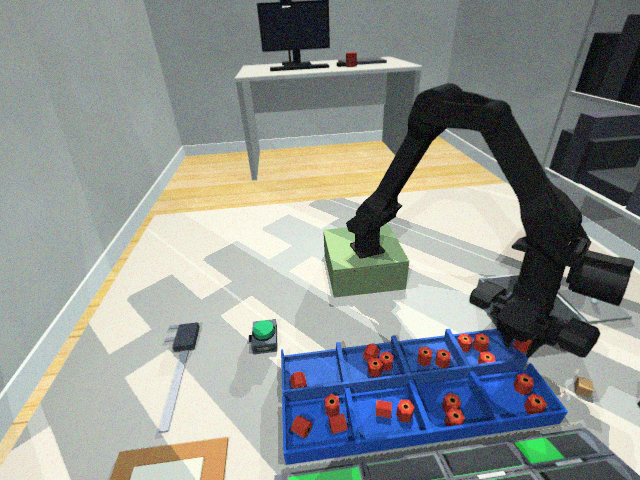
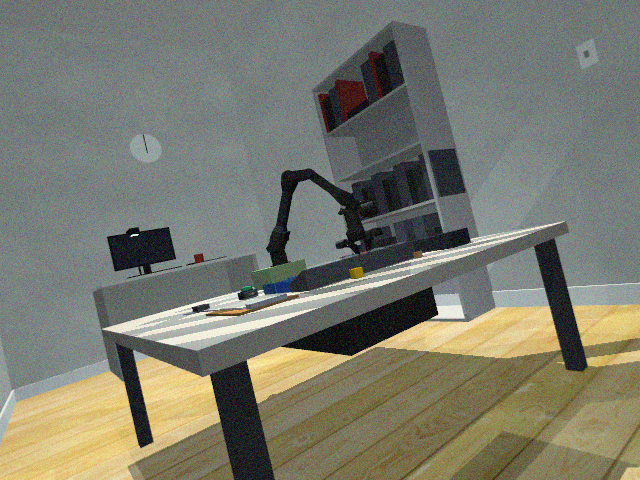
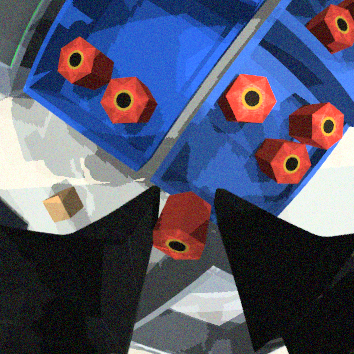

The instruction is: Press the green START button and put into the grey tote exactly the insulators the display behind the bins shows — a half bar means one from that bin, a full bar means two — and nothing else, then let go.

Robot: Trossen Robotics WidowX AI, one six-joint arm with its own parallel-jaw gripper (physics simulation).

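Pixels of known places: gripper, between the fingertips: (image 1: 517, 351) (image 3: 187, 194); arm's base, origin of its link: (image 1: 367, 248) (image 2: 280, 264).
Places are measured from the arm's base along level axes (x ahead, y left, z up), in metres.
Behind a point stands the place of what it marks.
My gripper (image 1: 520, 347) {x 0.328, y 0.150, z -0.057 m} (image 2: 363, 251) {x 0.328, y 0.150, z -0.057 m} (image 3: 187, 194) {x 0.328, y 0.150, z -0.057 m} points down at the outer end of the blue bins (image 1: 361, 445) (image 2: 279, 285) (image 3: 150, 50). Its fingers are part-way apart around a red insulator (image 3: 182, 225) {x 0.330, y 0.151, z -0.026 m} at the end wall. The insulator is close to the left finger, with a narrow gap at the right finger. Three more insulators stand in that compartment. The display (image 1: 483, 459) {x 0.461, y -0.042, z -0.037 m} shows green at its left and right; part is cut off. The green START button (image 1: 263, 329) {x 0.123, y -0.279, z -0.044 m} (image 2: 247, 289) {x 0.135, y -0.289, z -0.053 m} is left of the bins. What looks like the grey tote (image 3: 175, 297) {x 0.310, y 0.204, z -0.030 m} shows below the fingertips, partly hidden.
A tan block (image 1: 584, 386) {x 0.417, y 0.204, z -0.064 m} (image 2: 417, 254) (image 3: 63, 204) {x 0.408, y 0.203, z -0.065 m} lies beside the bins. A yellow block (image 2: 356, 272) {x 0.565, y -0.222, z -0.067 m} is in front of the display. A caliper-like tool (image 1: 178, 377) {x 0.150, y -0.449, z -0.080 m} and an orange-framed board (image 1: 211, 457) {x 0.314, y -0.397, z -0.078 m} lie left. A green block (image 1: 368, 281) {x 0.063, y -0.024, z -0.046 m} (image 2: 281, 271) {x 0.058, y -0.053, z -0.027 m} bears the arm.
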